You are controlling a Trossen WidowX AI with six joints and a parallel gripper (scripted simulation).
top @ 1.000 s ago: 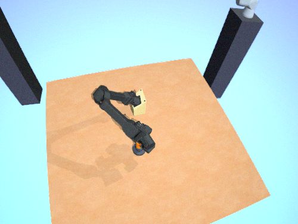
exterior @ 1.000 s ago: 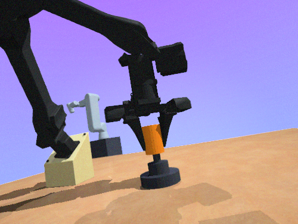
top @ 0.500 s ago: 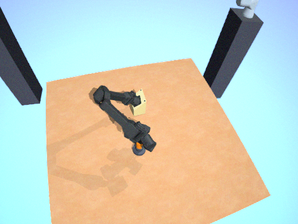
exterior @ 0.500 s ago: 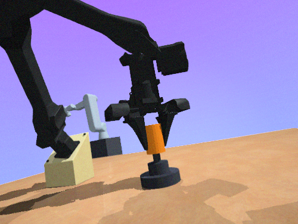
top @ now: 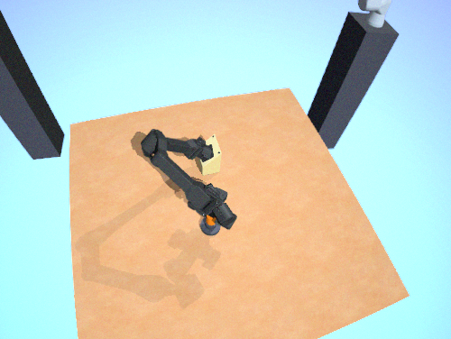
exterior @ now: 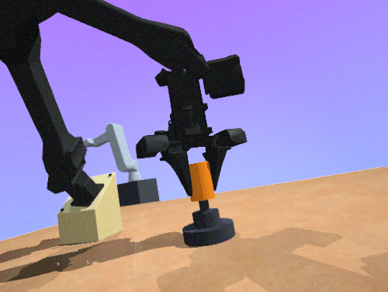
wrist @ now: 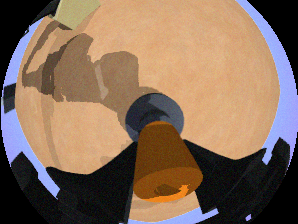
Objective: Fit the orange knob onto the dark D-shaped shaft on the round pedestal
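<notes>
The orange knob lies 20 mm above my gripper tip. From my gripper tip the other things lie so: dark round pedestal: 40 mm below.
</notes>
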